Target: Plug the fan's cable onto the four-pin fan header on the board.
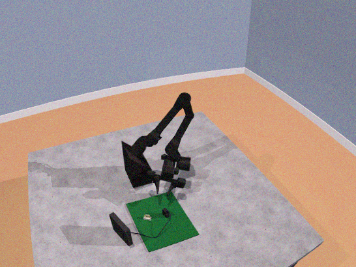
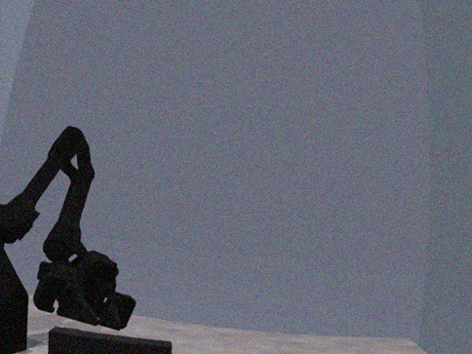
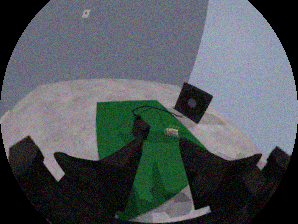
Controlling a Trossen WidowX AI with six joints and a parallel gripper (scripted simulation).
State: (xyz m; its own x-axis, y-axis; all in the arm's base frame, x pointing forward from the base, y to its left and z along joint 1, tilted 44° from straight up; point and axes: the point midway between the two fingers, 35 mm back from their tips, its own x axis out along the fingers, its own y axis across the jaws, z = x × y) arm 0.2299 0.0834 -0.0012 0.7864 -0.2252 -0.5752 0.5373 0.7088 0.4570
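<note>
Right now my gripper tip is 70 mm short of the black plug, 60 mm above it and 10 mm to the left of it. Also, from my gripper tip: green board (90 mm below, 80 mm ahead, 50 mm to the right); then white four-pin header (100 mm to the right, 80 mm below, 50 mm ahead); then black fan (230 mm to the right, 100 mm ahead, 20 mm below).
</note>
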